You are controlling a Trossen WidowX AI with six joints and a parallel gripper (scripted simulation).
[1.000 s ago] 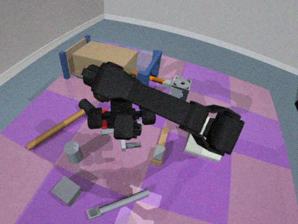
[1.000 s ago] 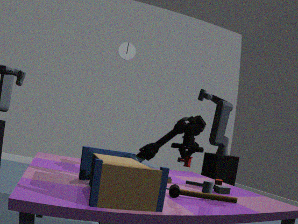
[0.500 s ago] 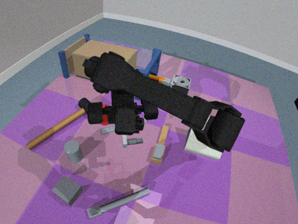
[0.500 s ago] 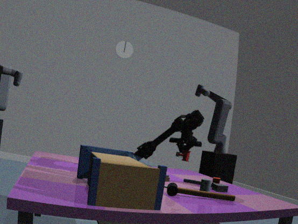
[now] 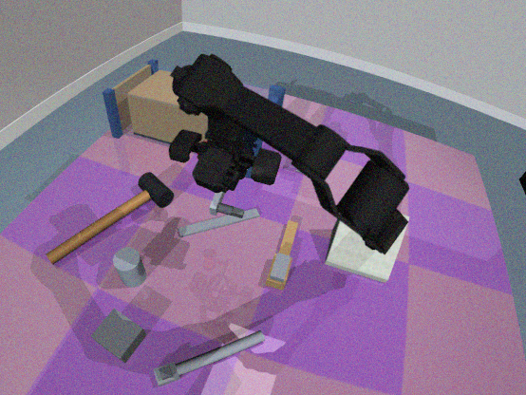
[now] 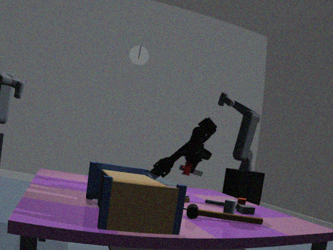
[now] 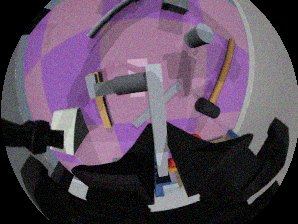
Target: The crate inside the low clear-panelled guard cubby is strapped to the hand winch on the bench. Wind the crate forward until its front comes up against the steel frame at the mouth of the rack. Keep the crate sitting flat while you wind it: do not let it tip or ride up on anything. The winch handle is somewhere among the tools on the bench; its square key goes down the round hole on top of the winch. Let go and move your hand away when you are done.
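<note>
My gripper tip is 10 mm short of the grey crank handle, 10 mm to the left of it and 10 mm below it. From my gripper tip the other things lie so: wooden-handled brush 140 mm behind, 10 mm to the right, 150 mm below; flat grey bar 30 mm ahead, 40 mm to the right, 170 mm below; red knob 40 mm ahead, 50 mm to the right, 20 mm above.
</note>
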